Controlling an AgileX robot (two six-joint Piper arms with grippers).
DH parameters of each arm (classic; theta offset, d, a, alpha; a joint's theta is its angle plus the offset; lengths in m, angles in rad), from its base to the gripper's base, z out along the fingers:
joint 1: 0 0.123 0 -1.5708
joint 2: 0.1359 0 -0.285 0
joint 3: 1.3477 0 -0.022 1.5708
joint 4: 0 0.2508 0 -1.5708
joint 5: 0 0 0.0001 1.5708
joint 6: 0 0.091 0 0
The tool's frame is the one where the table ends.
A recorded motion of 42 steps. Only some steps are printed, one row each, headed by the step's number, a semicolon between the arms.
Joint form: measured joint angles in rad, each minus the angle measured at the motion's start. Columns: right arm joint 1, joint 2, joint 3, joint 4, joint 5, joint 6; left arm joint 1, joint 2, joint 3, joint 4, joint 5, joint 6.
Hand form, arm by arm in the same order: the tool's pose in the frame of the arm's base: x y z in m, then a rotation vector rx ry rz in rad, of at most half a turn. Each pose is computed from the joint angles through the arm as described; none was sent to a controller.
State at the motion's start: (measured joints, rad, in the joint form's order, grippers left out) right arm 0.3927 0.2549 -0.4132 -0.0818 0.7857 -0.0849; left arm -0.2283 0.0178 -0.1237 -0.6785 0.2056 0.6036
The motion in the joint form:
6: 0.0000 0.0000 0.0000 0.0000 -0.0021 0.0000; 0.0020 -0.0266 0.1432 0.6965 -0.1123 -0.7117
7: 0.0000 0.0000 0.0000 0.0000 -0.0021 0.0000; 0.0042 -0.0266 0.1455 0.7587 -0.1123 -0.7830
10: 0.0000 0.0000 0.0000 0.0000 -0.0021 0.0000; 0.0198 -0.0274 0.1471 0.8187 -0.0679 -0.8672
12: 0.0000 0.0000 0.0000 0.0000 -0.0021 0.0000; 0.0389 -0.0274 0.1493 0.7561 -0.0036 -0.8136
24: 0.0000 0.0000 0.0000 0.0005 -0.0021 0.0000; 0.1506 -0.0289 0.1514 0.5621 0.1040 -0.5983
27: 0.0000 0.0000 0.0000 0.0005 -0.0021 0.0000; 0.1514 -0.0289 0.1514 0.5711 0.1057 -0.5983
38: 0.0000 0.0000 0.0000 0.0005 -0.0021 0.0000; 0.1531 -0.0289 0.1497 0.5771 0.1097 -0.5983
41: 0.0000 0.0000 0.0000 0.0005 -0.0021 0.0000; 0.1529 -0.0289 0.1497 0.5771 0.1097 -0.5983
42: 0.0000 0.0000 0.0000 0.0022 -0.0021 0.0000; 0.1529 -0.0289 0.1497 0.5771 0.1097 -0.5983
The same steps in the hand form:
6: 0.0505 0.0152 0.2673 -0.5242 2.0412 0.0890; 0.0553 -0.0126 0.1986 0.1070 1.5893 -0.2455
7: 0.0505 0.0152 0.2673 -0.5242 2.0412 0.0890; 0.0555 -0.0119 0.1978 0.0934 1.5923 -0.2463
10: 0.0505 0.0152 0.2673 -0.5242 2.0412 0.0890; 0.0557 -0.0100 0.1934 0.0539 1.6382 -0.2397
12: 0.0505 0.0152 0.2673 -0.5242 2.0412 0.0890; 0.0553 -0.0092 0.1868 0.0356 1.7058 -0.2279
24: 0.0505 0.0152 0.2673 -0.5241 2.0413 0.0895; 0.0538 -0.0074 0.1767 0.0000 1.8106 -0.1624
27: 0.0505 0.0152 0.2673 -0.5241 2.0413 0.0895; 0.0538 -0.0072 0.1765 0.0052 1.8123 -0.1533
38: 0.0505 0.0152 0.2673 -0.5241 2.0413 0.0895; 0.0537 -0.0069 0.1767 0.0079 1.8146 -0.1465
41: 0.0505 0.0152 0.2673 -0.5241 2.0413 0.0895; 0.0537 -0.0069 0.1767 0.0080 1.8146 -0.1466
42: 0.0504 0.0154 0.2673 -0.5236 2.0416 0.0915; 0.0537 -0.0069 0.1767 0.0080 1.8146 -0.1466

